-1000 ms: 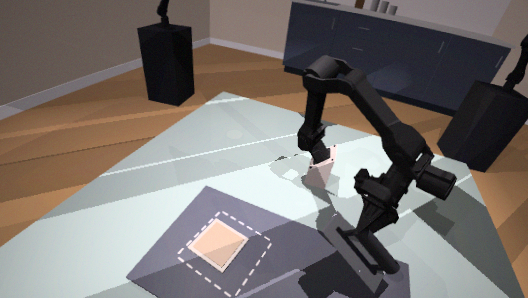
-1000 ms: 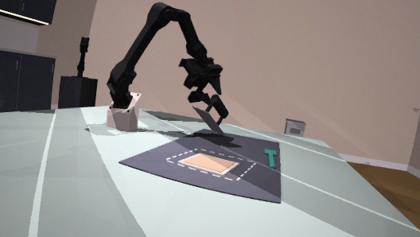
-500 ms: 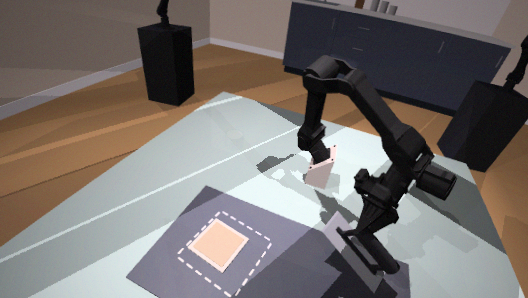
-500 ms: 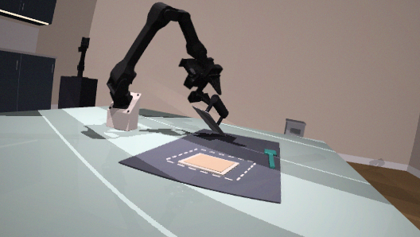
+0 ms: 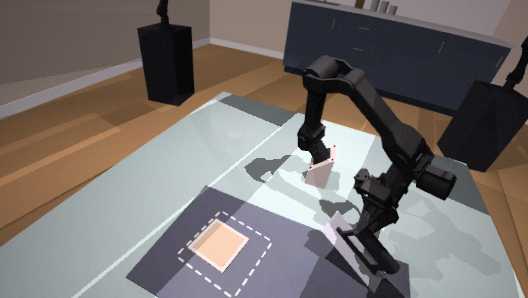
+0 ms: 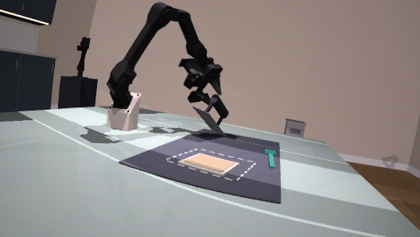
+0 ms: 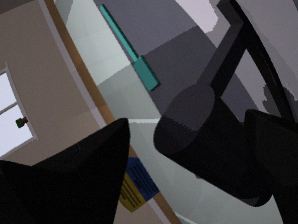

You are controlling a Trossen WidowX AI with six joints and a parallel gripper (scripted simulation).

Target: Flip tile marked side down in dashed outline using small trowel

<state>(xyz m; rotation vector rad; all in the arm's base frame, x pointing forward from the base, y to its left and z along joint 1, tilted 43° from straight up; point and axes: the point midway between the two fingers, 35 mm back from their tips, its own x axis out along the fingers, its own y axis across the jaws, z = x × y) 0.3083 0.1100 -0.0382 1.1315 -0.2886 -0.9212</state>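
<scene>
Right now the trowel is 1 cm behind my gripper tip, 1 cm to the left of it and 4 cm below it. Also, from my gripper tip: dark mat 7 cm ahead, 15 cm to the right, 16 cm below; teal t-shaped piece 21 cm ahead, 15 cm to the right, 14 cm below; square peach tile 4 cm ahead, 32 cm to the right, 14 cm below.
</scene>
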